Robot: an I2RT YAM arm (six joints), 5 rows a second.
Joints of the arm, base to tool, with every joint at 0 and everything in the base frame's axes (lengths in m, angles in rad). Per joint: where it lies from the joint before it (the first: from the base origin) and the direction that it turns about. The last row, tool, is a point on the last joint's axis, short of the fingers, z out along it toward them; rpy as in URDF.
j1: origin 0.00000 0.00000 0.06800 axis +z
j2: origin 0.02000 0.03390 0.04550 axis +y
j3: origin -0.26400 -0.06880 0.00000 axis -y
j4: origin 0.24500 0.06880 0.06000 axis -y
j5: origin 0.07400 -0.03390 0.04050 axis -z
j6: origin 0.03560 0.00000 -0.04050 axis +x
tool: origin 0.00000 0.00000 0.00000 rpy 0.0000 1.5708 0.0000
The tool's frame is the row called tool.
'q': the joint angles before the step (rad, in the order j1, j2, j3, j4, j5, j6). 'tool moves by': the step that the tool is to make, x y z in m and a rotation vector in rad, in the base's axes. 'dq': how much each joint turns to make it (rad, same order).
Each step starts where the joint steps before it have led.
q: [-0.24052 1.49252 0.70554 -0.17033 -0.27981 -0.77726]
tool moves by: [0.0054 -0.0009 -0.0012 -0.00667 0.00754 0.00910]
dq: [0.00177 0.02622 0.02118 -0.00377 0.00259 -0.01117]
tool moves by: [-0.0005 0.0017 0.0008 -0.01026 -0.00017 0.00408]
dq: [0.00661 -0.00584 -0.00183 -0.00246 0.00961 -0.00371]
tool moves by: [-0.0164 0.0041 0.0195 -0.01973 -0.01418 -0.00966]
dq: [0.00350 -0.11688 -0.01729 -0.08088 0.02064 0.00158]
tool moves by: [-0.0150 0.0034 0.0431 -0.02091 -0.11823 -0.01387]
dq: [0.00019 -0.16702 0.02698 -0.07036 0.00395 0.01540]
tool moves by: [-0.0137 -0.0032 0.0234 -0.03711 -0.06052 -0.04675]
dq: [-0.02138 -0.09751 0.01639 -0.04570 0.03329 0.00275]
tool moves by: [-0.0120 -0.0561 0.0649 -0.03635 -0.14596 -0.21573]
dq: [-0.24058 -0.01881 0.19712 -0.06713 -0.03081 -0.00067]
